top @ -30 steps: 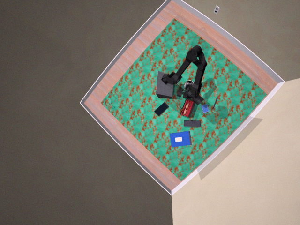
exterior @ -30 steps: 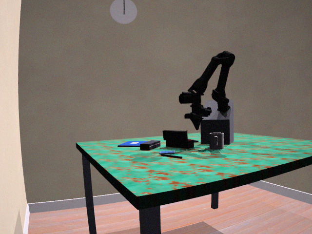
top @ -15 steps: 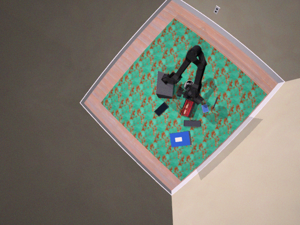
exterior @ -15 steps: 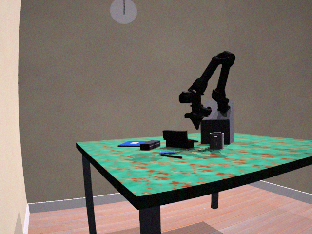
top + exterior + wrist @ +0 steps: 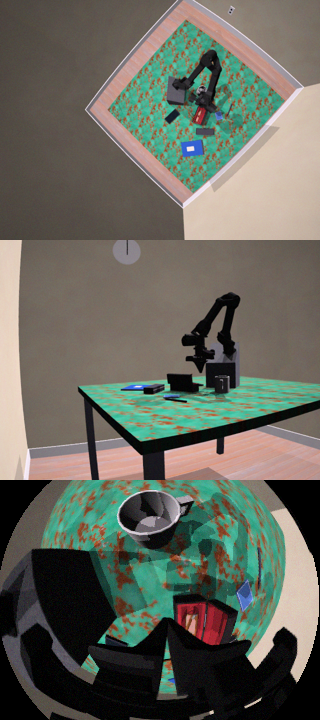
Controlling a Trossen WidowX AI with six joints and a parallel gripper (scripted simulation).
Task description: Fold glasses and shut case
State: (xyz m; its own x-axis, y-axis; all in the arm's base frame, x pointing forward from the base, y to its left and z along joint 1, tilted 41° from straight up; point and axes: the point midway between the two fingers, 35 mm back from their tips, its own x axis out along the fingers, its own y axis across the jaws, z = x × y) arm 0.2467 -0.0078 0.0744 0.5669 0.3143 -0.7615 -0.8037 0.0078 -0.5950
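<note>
The glasses is 60 mm ahead of my hand, 100 mm to the right of it and 90 mm below it. Also, from my hand: black glasses case (100 mm ahead, 60 mm to the right, 90 mm below); then glasses case lid (120 mm ahead, 50 mm to the right, 70 mm below); then grey mug (50 mm behind, 130 mm to the left, 100 mm below).
</note>
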